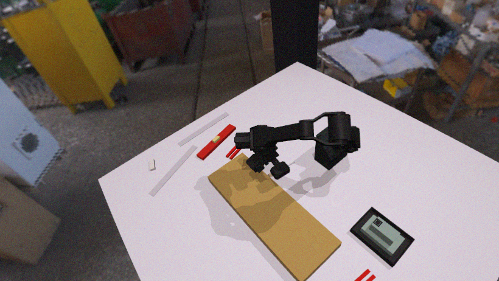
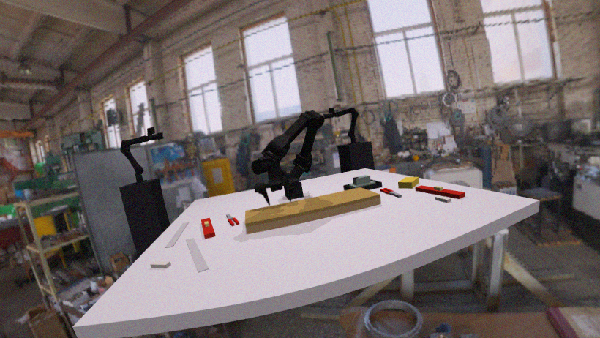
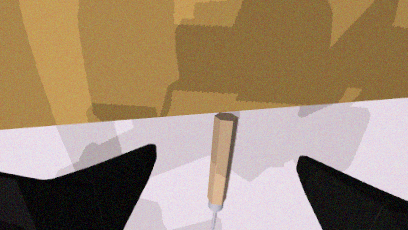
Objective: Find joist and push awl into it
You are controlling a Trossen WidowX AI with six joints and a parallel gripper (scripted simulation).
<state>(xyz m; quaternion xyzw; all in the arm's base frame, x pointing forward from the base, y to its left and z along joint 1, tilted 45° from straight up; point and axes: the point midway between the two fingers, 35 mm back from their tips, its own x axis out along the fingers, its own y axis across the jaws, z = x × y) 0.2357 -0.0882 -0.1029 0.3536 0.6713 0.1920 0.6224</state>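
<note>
Right now my gripper tip is 60 mm past the awl, 30 mm above it and 10 mm to the right of it. From my gripper tip the other things lie so: yellow block: 620 mm to the left, 110 mm ahead, 20 mm below; stud finder: 430 mm to the left, 60 mm behind, 20 mm above; black tray: 450 mm to the left, 50 mm behind, 20 mm below.
</note>
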